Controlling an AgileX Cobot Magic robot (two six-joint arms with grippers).
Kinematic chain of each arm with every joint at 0, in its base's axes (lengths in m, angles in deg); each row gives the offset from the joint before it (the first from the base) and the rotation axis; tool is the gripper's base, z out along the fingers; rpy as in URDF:
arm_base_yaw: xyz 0 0 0.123 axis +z
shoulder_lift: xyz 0 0 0 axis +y
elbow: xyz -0.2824 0 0.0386 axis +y
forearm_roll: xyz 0.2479 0 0.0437 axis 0.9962 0 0.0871
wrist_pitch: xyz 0 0 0 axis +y
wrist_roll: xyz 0.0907 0 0.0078 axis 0.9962 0 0.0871
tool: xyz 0 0 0 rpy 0 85 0
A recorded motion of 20 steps. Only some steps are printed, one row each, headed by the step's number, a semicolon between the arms.
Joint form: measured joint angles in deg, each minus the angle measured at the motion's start. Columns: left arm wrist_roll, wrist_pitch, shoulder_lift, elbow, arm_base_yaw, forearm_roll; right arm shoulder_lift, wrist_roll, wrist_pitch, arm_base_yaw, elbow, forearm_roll.
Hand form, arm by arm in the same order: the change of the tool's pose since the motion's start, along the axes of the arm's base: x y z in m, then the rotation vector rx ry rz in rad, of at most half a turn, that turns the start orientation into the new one. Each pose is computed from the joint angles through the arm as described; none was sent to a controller.
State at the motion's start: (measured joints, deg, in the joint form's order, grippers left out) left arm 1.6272 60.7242 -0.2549 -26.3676 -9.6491 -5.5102; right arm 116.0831 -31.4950 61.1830 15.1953 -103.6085 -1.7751
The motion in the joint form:
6: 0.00 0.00 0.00 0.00 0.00 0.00; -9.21 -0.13 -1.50 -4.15 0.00 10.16
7: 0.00 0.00 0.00 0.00 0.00 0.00; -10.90 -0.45 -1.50 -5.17 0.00 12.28
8: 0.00 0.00 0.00 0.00 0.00 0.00; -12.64 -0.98 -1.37 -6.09 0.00 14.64
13: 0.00 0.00 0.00 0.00 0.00 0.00; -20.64 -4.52 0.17 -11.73 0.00 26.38
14: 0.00 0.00 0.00 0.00 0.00 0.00; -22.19 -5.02 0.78 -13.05 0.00 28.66
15: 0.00 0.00 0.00 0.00 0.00 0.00; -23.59 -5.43 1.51 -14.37 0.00 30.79
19: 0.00 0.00 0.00 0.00 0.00 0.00; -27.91 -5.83 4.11 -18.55 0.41 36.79
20: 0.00 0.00 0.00 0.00 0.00 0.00; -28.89 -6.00 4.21 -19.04 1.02 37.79
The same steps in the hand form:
6: 0.0000 0.0000 0.0000 0.0000 0.0000 0.0000; -0.0213 -0.0227 0.0712 0.2141 -0.1418 -0.0804
7: 0.0000 0.0000 0.0000 0.0000 0.0000 0.0000; -0.0266 -0.0282 0.0839 0.2531 -0.1650 -0.0922
8: 0.0000 0.0000 0.0000 0.0000 0.0000 0.0000; -0.0330 -0.0327 0.0968 0.2940 -0.1872 -0.0977
13: 0.0000 0.0000 0.0000 0.0000 0.0000 0.0000; -0.0678 -0.0586 0.1541 0.4745 -0.2926 -0.1091
14: 0.0000 0.0000 0.0000 0.0000 0.0000 0.0000; -0.0759 -0.0642 0.1645 0.5079 -0.3108 -0.1127
15: 0.0000 0.0000 0.0000 0.0000 0.0000 0.0000; -0.0838 -0.0696 0.1737 0.5382 -0.3252 -0.1165
19: 0.0000 0.0000 0.0000 0.0000 0.0000 0.0000; -0.1097 -0.0849 0.1983 0.6246 -0.3591 -0.1347
20: 0.0000 0.0000 0.0000 0.0000 0.0000 0.0000; -0.1150 -0.0861 0.2013 0.6387 -0.3656 -0.1349

